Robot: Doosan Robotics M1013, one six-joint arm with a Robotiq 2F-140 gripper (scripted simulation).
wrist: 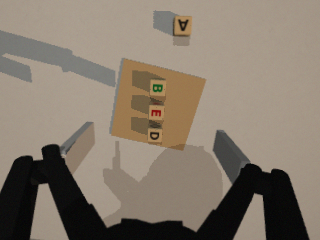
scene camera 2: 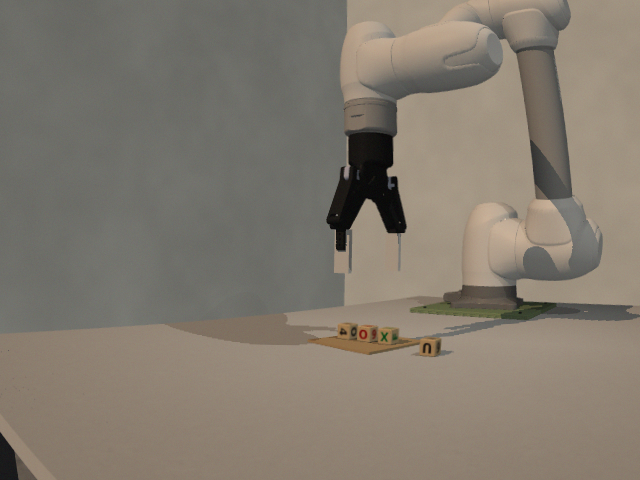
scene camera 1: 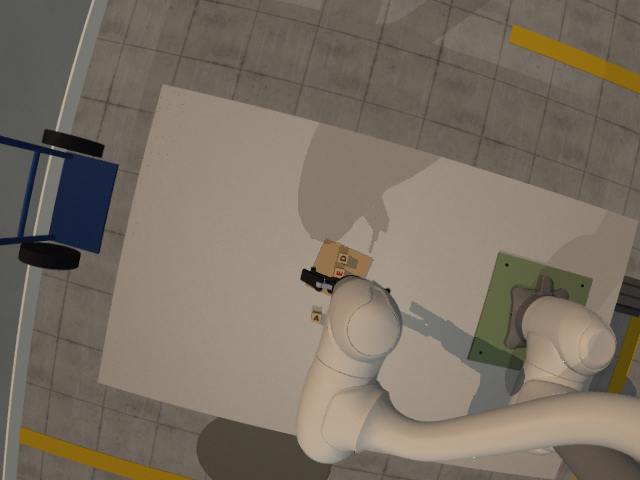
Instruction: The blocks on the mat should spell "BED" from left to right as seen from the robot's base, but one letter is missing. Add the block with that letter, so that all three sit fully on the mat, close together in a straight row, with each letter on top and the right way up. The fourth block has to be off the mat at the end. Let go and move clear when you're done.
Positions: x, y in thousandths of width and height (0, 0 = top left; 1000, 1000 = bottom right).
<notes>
In view: my gripper (scene camera 2: 577, 566) and a tan mat (scene camera 1: 560, 551).
The tan mat shows as well in the wrist view (wrist: 573, 385) and in scene camera 2 (scene camera 2: 552, 720). My gripper also shows in the wrist view (wrist: 486, 569).
</notes>
